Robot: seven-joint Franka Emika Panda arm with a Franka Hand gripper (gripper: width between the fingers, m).
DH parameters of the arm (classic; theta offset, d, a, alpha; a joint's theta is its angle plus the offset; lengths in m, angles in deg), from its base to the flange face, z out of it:
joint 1: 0 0.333 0 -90
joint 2: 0 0 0 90
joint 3: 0 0.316 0.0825 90
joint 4: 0 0 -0.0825 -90
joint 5: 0 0.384 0 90
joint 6: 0 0 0.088 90
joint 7: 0 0.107 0 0
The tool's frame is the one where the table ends.
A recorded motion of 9 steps. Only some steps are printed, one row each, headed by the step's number.
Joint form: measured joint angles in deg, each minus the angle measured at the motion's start. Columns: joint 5, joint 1, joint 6, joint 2, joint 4, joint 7, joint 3.
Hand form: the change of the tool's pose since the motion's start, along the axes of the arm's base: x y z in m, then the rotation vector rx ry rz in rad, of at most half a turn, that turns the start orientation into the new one. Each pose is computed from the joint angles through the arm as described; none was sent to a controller.
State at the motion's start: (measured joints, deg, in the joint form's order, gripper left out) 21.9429 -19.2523 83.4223 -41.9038 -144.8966 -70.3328 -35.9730
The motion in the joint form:
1: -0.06 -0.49 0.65 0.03 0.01 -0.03 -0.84
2: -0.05 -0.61 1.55 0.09 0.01 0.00 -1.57
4: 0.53 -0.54 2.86 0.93 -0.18 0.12 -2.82
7: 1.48 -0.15 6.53 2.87 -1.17 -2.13 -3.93
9: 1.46 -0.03 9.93 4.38 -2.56 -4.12 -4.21
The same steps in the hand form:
1: -0.0044 -0.0066 -0.0015 0.0015 -0.0070 -0.0267
2: -0.0066 -0.0119 -0.0030 0.0004 -0.0144 -0.0496
4: -0.0072 -0.0189 -0.0094 0.0146 -0.0160 -0.0840
7: -0.0014 -0.0265 -0.0253 0.0092 -0.0381 -0.1119
9: 0.0032 -0.0291 -0.0418 -0.0124 -0.0438 -0.1234

